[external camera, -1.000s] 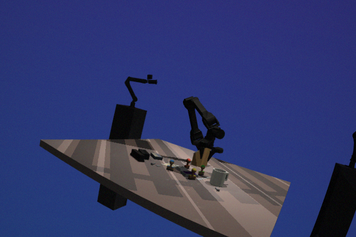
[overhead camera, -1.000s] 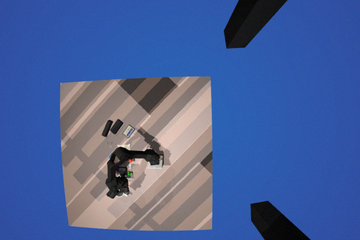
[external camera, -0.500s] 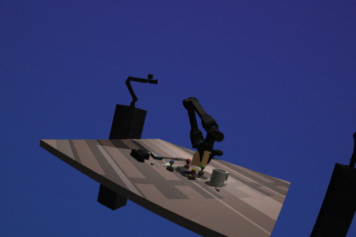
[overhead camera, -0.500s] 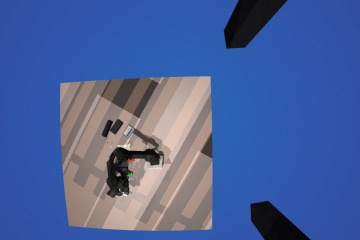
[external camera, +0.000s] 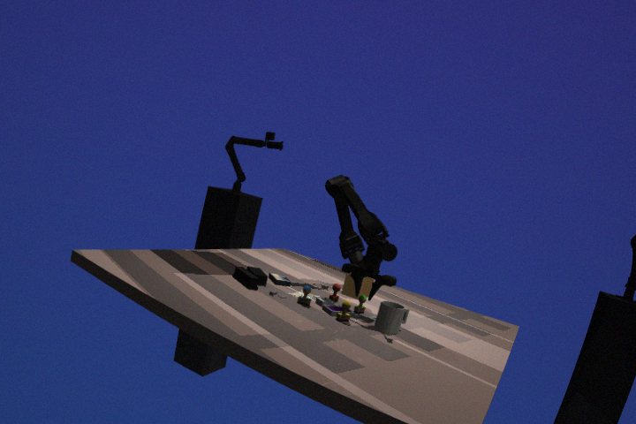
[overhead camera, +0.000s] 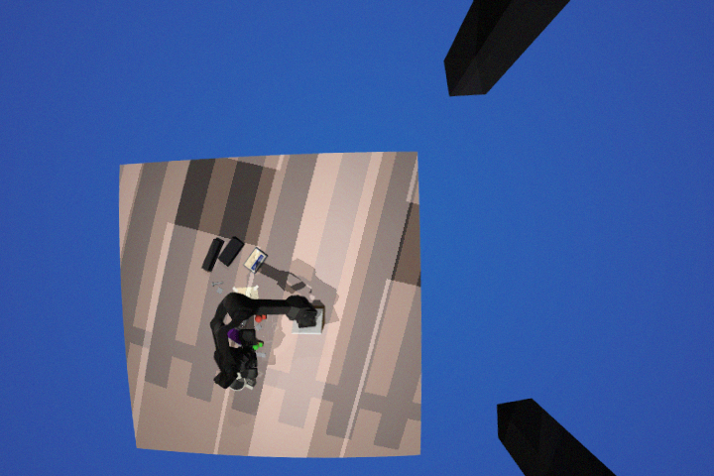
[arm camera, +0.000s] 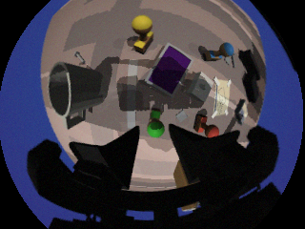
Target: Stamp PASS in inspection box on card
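Right now the green-knobbed stamp is 4 cm below my gripper tip. Round my gripper tip: red-knobbed stamp (3 cm behind, 11 cm to the right, 3 cm below); yellow-knobbed stamp (15 cm ahead, 3 cm below); purple ink pad (9 cm ahead, 5 cm to the right, 5 cm below).
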